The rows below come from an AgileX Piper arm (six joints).
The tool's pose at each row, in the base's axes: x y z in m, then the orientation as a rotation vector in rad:
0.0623 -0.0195 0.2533 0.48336 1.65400 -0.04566
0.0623 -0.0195 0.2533 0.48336 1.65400 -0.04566
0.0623 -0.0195 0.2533 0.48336 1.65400 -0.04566
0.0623 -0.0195 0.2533 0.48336 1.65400 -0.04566
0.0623 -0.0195 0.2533 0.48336 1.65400 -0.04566
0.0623 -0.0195 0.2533 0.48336 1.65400 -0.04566
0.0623 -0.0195 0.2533 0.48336 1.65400 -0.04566
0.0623 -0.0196 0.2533 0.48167 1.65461 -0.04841
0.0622 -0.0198 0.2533 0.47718 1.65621 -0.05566
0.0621 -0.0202 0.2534 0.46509 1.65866 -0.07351
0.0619 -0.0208 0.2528 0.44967 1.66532 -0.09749
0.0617 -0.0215 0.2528 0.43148 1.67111 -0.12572
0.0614 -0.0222 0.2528 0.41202 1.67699 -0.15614
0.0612 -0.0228 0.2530 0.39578 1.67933 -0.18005
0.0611 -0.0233 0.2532 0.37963 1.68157 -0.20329
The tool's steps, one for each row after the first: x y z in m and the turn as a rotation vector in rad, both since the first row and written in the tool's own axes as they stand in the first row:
0.0000 0.0000 0.0000 0.00000 0.00000 0.00000
0.0000 0.0000 0.0000 0.00000 0.00000 0.00000
0.0000 0.0000 0.0000 0.00000 0.00000 0.00000
0.0000 0.0000 0.0000 0.00000 0.00000 0.00000
0.0000 0.0000 0.0000 0.00000 0.00000 0.00000
0.0000 0.0000 0.0000 0.00000 0.00000 0.00000
0.0000 -0.0001 0.0000 0.00081 -0.00012 -0.00278
-0.0001 -0.0003 0.0000 0.00291 -0.00043 -0.01012
-0.0003 -0.0007 0.0000 0.00736 -0.00270 -0.02856
0.0001 -0.0014 0.0001 0.01419 -0.00221 -0.05347
-0.0001 -0.0021 0.0001 0.02210 -0.00336 -0.08241
-0.0002 -0.0029 0.0001 0.03074 -0.00463 -0.11342
-0.0006 -0.0034 0.0000 0.03683 -0.00773 -0.13799
-0.0009 -0.0039 0.0001 0.04257 -0.01062 -0.16211

